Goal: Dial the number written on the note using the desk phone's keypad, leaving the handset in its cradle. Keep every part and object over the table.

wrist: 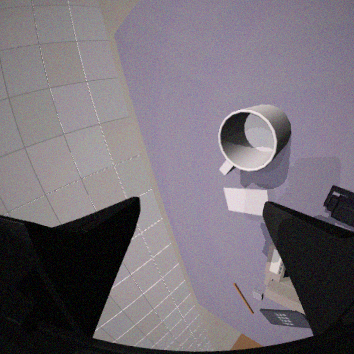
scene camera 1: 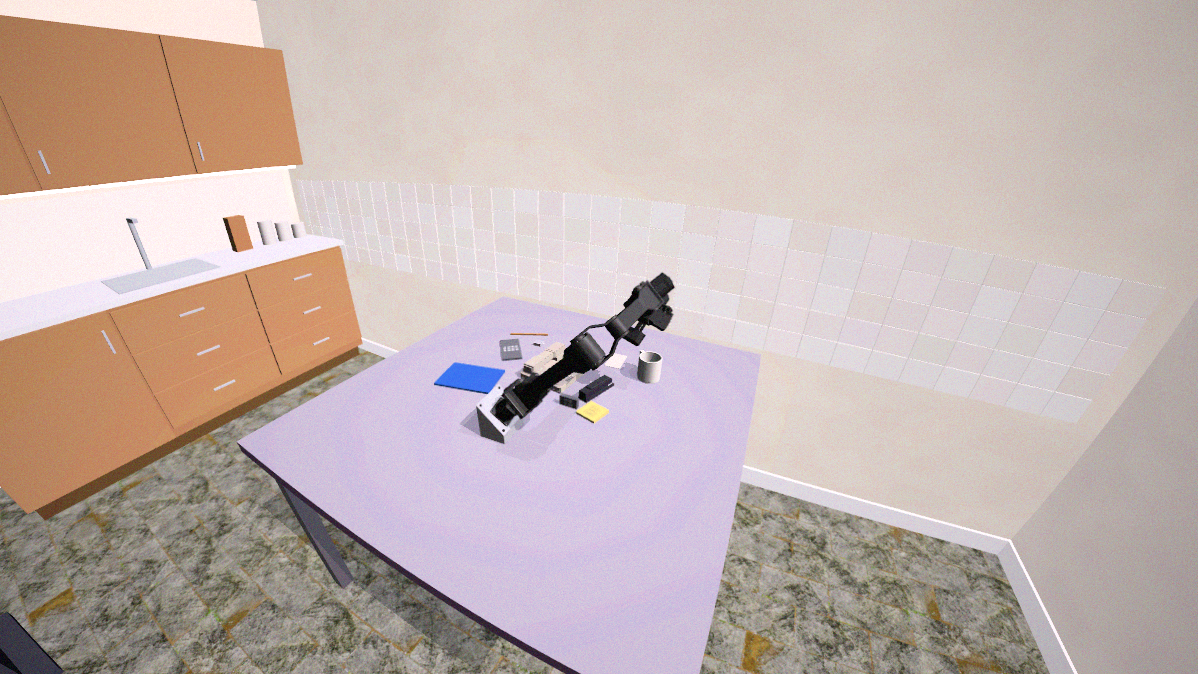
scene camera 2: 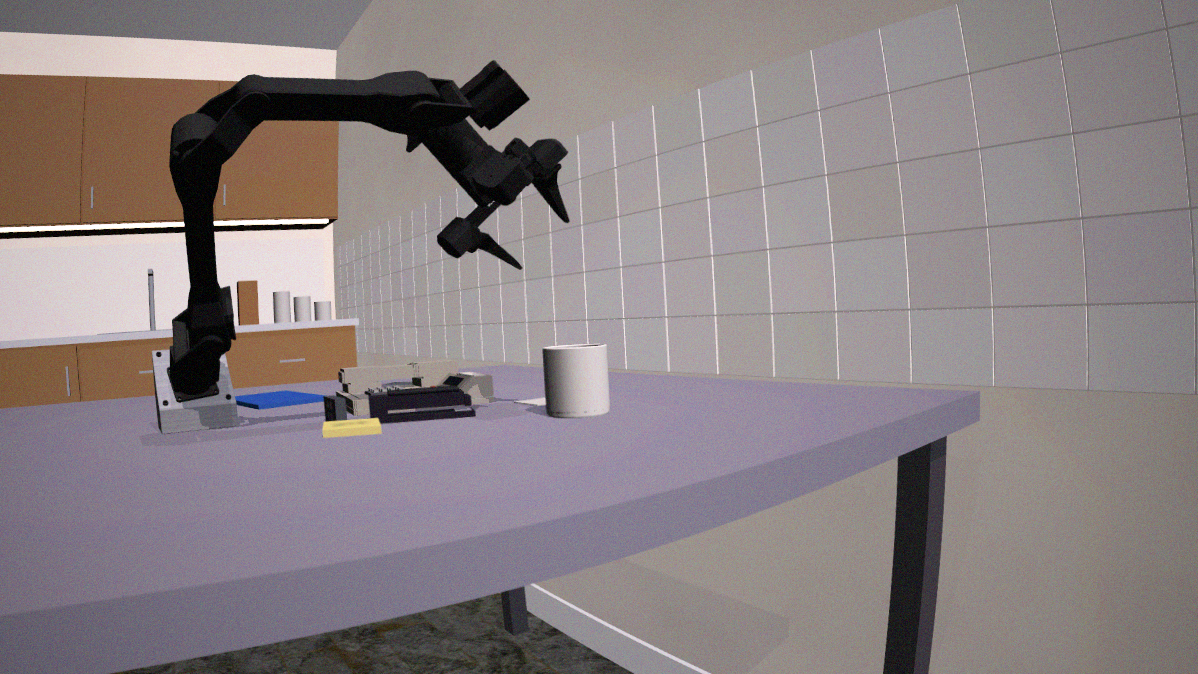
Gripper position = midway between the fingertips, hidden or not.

Observation:
In view: my gripper (scene camera 2: 544, 245), a yellow note pad (scene camera 2: 360, 426), a black stapler-like object (scene camera 2: 400, 399), a blue folder (scene camera 1: 472, 378), a white paper (wrist: 245, 200), a handset (scene camera 2: 368, 374) and a beige desk phone (scene camera 2: 479, 386).
The blue folder is seen too in scene camera 2 (scene camera 2: 281, 398). The handset is seen too in the wrist view (wrist: 274, 290). My gripper shows as well in the wrist view (wrist: 202, 206) and in scene camera 1 (scene camera 1: 648, 326). The wrist view misses the yellow note pad: it is out of frame. The wrist view misses the blue folder: it is out of frame.

